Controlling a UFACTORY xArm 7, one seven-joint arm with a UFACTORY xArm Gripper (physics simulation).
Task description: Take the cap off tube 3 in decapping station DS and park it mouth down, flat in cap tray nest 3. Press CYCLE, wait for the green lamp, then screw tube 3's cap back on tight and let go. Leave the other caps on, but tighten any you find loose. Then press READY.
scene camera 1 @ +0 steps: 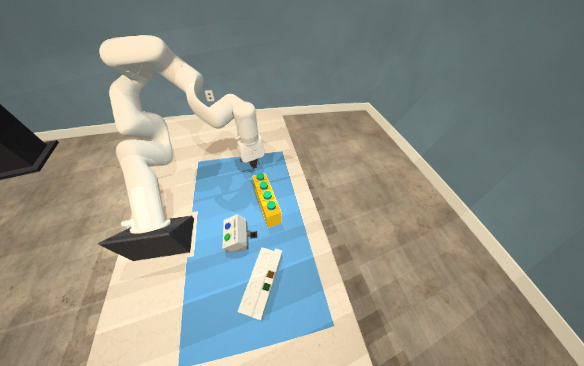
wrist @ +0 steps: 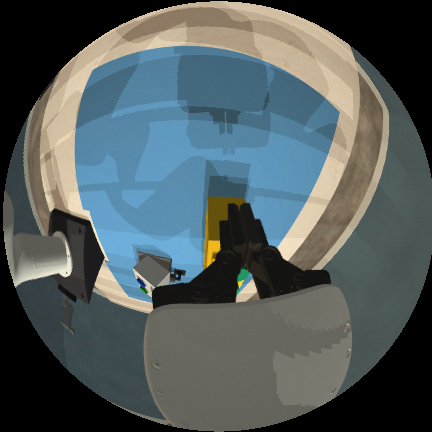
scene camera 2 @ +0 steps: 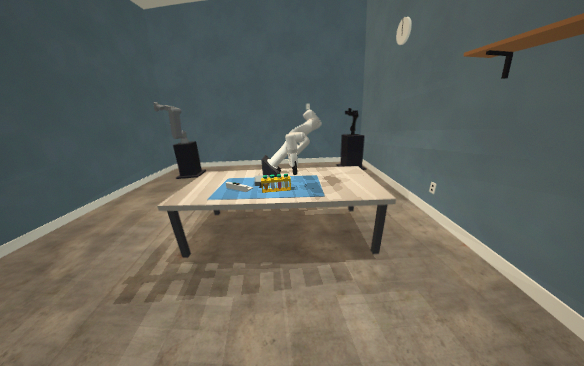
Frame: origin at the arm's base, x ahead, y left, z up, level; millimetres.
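Seen in the pictures: gripper, between the fingertips: (scene camera 1: 254,166) (wrist: 236,216) (scene camera 2: 295,174); arm's base, origin of its link: (scene camera 1: 151,226) (wrist: 60,253) (scene camera 2: 272,164).
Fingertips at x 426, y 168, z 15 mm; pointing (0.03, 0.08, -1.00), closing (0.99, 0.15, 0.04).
Note:
Pixels of each thing's top centre, then the offset from my fingertips to it. "*": a spot on its surface instead. Level surfaces: height alone.
- yellow rack, centre of its top: (wrist: 223,289) (scene camera 1: 265,191) (scene camera 2: 275,177) dz -6, dx +12, dy -152 mm
- blue button, a spot on its surface: (scene camera 1: 228,226) * dz -37, dx -161, dy -243 mm
- green button, a spot on its surface: (scene camera 1: 227,237) * dz -38, dx -171, dy -285 mm
- long white tray, centre of its top: (scene camera 1: 260,277) (scene camera 2: 238,182) dz -56, dx -93, dy -453 mm
- small black block, a spot on its surface: (scene camera 1: 253,234) * dz -100, dx -80, dy -276 mm
- white box, centre of its top: (wrist: 149,294) (scene camera 1: 232,228) dz -25, dx -145, dy -262 mm
- blue mat, height of its surface: dz -109 mm
A yellow rack (scene camera 1: 273,218) (wrist: 213,215) holds several upright tubes with green caps; the nearest cap to the gripper (scene camera 1: 260,176) is at its far end. The tubes also show in the scene camera 2 view. My gripper (scene camera 1: 254,166) (scene camera 2: 295,172) (wrist: 236,216) is shut and empty, above and just beyond that rack end. In the wrist view its fingers hide most of the caps. A white box has a blue button (scene camera 1: 228,226) and a green button (scene camera 1: 227,237). A long white tray (scene camera 1: 259,274) (scene camera 2: 239,187) has round nests, a brown square and a dark green square. Which tube is tube 3 cannot be told.
A small black block (scene camera 1: 253,234) sticks out of the white box (scene camera 1: 240,233) (wrist: 152,270) toward the rack. The blue mat (scene camera 1: 215,320) lies under these things. The arm's dark base (scene camera 1: 155,245) (wrist: 75,255) stands to the left of the mat.

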